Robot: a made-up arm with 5 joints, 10 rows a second.
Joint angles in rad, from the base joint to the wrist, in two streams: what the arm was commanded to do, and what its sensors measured. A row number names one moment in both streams.
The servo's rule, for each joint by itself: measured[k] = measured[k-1] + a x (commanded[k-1-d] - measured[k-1]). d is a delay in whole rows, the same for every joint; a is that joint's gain. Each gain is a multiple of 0.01, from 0.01 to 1. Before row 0 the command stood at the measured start. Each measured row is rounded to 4 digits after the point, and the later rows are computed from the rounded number. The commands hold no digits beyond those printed.
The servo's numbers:
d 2
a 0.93 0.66 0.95 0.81 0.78
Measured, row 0: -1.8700 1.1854 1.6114 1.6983 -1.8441
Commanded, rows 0 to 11: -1.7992 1.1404 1.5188 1.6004 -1.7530; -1.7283 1.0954 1.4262 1.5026 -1.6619; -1.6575 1.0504 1.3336 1.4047 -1.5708; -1.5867 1.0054 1.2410 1.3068 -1.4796; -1.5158 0.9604 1.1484 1.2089 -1.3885; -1.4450 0.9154 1.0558 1.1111 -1.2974; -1.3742 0.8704 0.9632 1.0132 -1.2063; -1.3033 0.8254 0.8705 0.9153 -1.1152; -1.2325 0.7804 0.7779 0.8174 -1.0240; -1.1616 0.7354 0.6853 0.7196 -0.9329; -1.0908 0.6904 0.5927 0.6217 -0.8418; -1.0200 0.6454 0.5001 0.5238 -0.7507
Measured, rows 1 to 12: -1.8700 1.1854 1.6114 1.6983 -1.8441; -1.8700 1.1854 1.6114 1.6983 -1.8441; -1.8042 1.1557 1.5234 1.6190 -1.7730; -1.7336 1.1159 1.4311 1.5247 -1.6863; -1.6628 1.0727 1.3385 1.4275 -1.5962; -1.5920 1.0283 1.2459 1.3297 -1.5053; -1.5211 0.9835 1.1533 1.2319 -1.4142; -1.4503 0.9386 1.0607 1.1341 -1.3231; -1.3795 0.8936 0.9681 1.0362 -1.2320; -1.3086 0.8486 0.8754 0.9383 -1.1409; -1.2378 0.8036 0.7828 0.8404 -1.0497; -1.1669 0.7586 0.6902 0.7426 -0.9586
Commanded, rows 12 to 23: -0.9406 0.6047 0.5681 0.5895 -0.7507; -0.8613 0.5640 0.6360 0.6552 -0.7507; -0.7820 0.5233 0.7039 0.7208 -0.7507; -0.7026 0.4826 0.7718 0.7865 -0.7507; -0.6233 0.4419 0.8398 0.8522 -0.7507; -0.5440 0.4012 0.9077 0.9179 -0.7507; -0.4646 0.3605 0.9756 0.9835 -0.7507; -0.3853 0.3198 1.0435 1.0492 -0.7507; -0.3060 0.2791 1.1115 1.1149 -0.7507; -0.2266 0.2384 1.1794 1.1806 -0.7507; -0.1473 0.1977 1.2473 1.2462 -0.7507; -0.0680 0.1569 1.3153 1.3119 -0.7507
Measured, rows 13 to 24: -1.0961 0.7136 0.5976 0.6447 -0.8675; -1.0253 0.6686 0.5050 0.5468 -0.7764; -0.9465 0.6264 0.5649 0.5814 -0.7564; -0.8673 0.5852 0.6324 0.6412 -0.7520; -0.7880 0.5443 0.7003 0.7057 -0.7510; -0.7086 0.5036 0.7682 0.7711 -0.7508; -0.6293 0.4629 0.8362 0.8368 -0.7507; -0.5500 0.4222 0.9041 0.9025 -0.7507; -0.4706 0.3815 0.9720 0.9681 -0.7507; -0.3913 0.3408 1.0399 1.0338 -0.7507; -0.3120 0.3001 1.1079 1.0995 -0.7507; -0.2326 0.2594 1.1758 1.1652 -0.7507
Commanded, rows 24 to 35: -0.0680 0.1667 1.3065 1.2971 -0.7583; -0.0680 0.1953 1.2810 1.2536 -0.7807; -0.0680 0.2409 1.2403 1.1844 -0.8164; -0.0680 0.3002 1.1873 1.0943 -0.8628; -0.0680 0.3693 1.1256 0.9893 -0.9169; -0.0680 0.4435 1.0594 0.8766 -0.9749; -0.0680 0.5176 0.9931 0.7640 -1.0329; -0.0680 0.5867 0.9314 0.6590 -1.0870; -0.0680 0.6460 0.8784 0.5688 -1.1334; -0.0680 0.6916 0.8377 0.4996 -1.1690; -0.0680 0.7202 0.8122 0.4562 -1.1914; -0.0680 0.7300 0.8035 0.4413 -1.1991
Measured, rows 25 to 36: -0.1533 0.2187 1.2437 1.2308 -0.7507; -0.0740 0.1779 1.3117 1.2965 -0.7507; -0.0684 0.1705 1.3068 1.2970 -0.7566; -0.0680 0.1869 1.2823 1.2618 -0.7754; -0.0680 0.2225 1.2424 1.1991 -0.8074; -0.0680 0.2738 1.1901 1.1142 -0.8506; -0.0680 0.3368 1.1288 1.0130 -0.9023; -0.0680 0.4072 1.0629 0.9025 -0.9589; -0.0680 0.4801 0.9966 0.7903 -1.0166; -0.0680 0.5505 0.9347 0.6839 -1.0715; -0.0680 0.6135 0.8812 0.5907 -1.1198; -0.0680 0.6650 0.8399 0.5169 -1.1582
